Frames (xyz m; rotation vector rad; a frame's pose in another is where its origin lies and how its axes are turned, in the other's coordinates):
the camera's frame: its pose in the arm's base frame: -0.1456 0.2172 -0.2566 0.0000 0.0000 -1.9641
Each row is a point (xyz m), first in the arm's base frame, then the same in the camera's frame.
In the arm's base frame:
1: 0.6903 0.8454 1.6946
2: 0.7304 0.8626 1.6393
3: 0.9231 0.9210 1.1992
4: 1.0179 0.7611 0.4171
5: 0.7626 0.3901 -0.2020
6: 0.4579 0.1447 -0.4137
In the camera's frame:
1: -0.9006 0.5313 1.9512
2: -0.9318 0.5618 1.8959
3: -1.0596 0.7174 1.4558
4: -0.9483 0.8662 0.6737
5: -0.5078 0.7726 0.0546
6: -0.1643 0.5852 -0.1571

